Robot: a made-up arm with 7 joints. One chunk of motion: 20 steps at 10 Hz.
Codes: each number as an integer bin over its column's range. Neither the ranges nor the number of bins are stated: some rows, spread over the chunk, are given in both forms.
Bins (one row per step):
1: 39 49 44 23 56 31 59
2: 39 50 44 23 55 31 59
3: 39 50 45 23 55 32 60
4: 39 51 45 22 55 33 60
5: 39 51 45 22 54 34 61
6: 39 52 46 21 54 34 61
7: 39 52 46 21 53 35 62
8: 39 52 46 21 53 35 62
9: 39 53 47 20 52 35 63
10: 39 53 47 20 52 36 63
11: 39 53 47 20 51 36 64
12: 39 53 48 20 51 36 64
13: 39 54 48 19 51 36 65
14: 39 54 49 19 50 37 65
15: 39 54 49 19 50 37 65
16: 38 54 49 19 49 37 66
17: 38 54 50 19 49 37 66
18: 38 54 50 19 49 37 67
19: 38 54 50 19 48 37 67
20: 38 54 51 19 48 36 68
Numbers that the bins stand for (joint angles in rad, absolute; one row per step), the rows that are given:
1: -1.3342 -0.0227 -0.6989 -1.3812 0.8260 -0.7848 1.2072
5: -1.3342 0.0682 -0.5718 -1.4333 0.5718 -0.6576 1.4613
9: -1.3342 0.1591 -0.3177 -1.5376 0.3177 -0.6152 1.7155
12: -1.3342 0.1591 -0.1906 -1.5376 0.1906 -0.5727 1.8425
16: -1.4613 0.2045 -0.0635 -1.5897 -0.0635 -0.5303 2.0967
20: -1.4613 0.2045 0.1906 -1.5897 -0.1906 -0.5727 2.3508
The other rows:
2: -1.3342 0.0227 -0.6989 -1.3812 0.6989 -0.7848 1.2072
3: -1.3342 0.0227 -0.5718 -1.3812 0.6989 -0.7424 1.3342
4: -1.3342 0.0682 -0.5718 -1.4333 0.6989 -0.7000 1.3342
6: -1.3342 0.1136 -0.4447 -1.4855 0.5718 -0.6576 1.4613
7: -1.3342 0.1136 -0.4447 -1.4855 0.4447 -0.6152 1.5884
8: -1.3342 0.1136 -0.4447 -1.4855 0.4447 -0.6152 1.5884
10: -1.3342 0.1591 -0.3177 -1.5376 0.3177 -0.5727 1.7155
11: -1.3342 0.1591 -0.3177 -1.5376 0.1906 -0.5727 1.8425
13: -1.3342 0.2045 -0.1906 -1.5897 0.1906 -0.5727 1.9696
14: -1.3342 0.2045 -0.0635 -1.5897 0.0635 -0.5303 1.9696
15: -1.3342 0.2045 -0.0635 -1.5897 0.0635 -0.5303 1.9696
17: -1.4613 0.2045 0.0635 -1.5897 -0.0635 -0.5303 2.0967
18: -1.4613 0.2045 0.0635 -1.5897 -0.0635 -0.5303 2.2237
19: -1.4613 0.2045 0.0635 -1.5897 -0.1906 -0.5303 2.2237

